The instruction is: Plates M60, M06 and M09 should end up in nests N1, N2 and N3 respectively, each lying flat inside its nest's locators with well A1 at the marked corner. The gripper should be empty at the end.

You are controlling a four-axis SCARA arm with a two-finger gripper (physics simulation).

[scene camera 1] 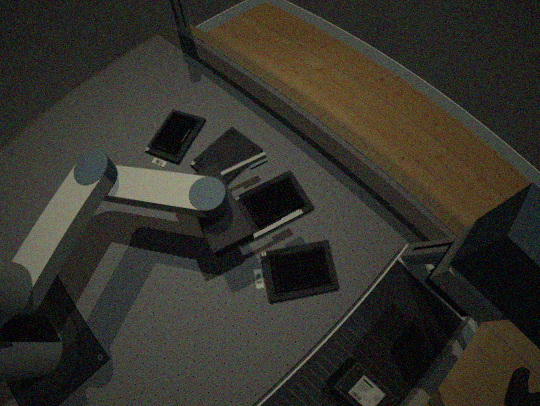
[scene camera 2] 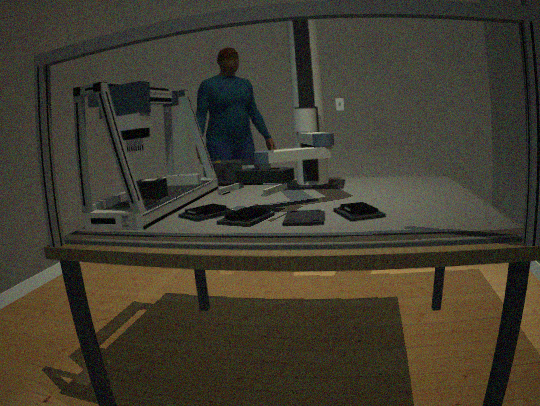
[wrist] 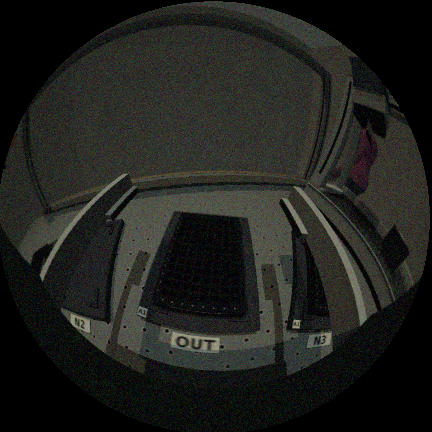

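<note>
My gripper (scene camera 1: 284, 184) (scene camera 2: 251, 189) (wrist: 206, 183) is open and empty, raised above the OUT nest (scene camera 1: 306, 198) (wrist: 252, 300), its fingers to either side. A dark plate (scene camera 1: 272, 202) (scene camera 2: 247, 214) (wrist: 200, 265) lies in OUT. Another dark plate (scene camera 1: 300, 271) (scene camera 2: 205, 209) (wrist: 315, 287) lies in nest N3 (scene camera 1: 330, 286) (wrist: 298, 280), partly behind a finger in the wrist view. Nest N2 (scene camera 1: 227, 147) (scene camera 2: 304, 217) (wrist: 87, 280) looks flat and bare. A third plate (scene camera 1: 177, 132) (scene camera 2: 359, 208) lies in nest N1 (scene camera 1: 189, 140). Plate names and exact seating cannot be read.
A framed station (scene camera 2: 120, 165) stands beside N3, holding a dark box (scene camera 1: 367, 390) (scene camera 2: 152, 187) (wrist: 395, 247) with a white label. A low rail (scene camera 1: 320, 135) runs along the table edge beyond the nests. A person in blue (scene camera 2: 227, 115) stands behind the table.
</note>
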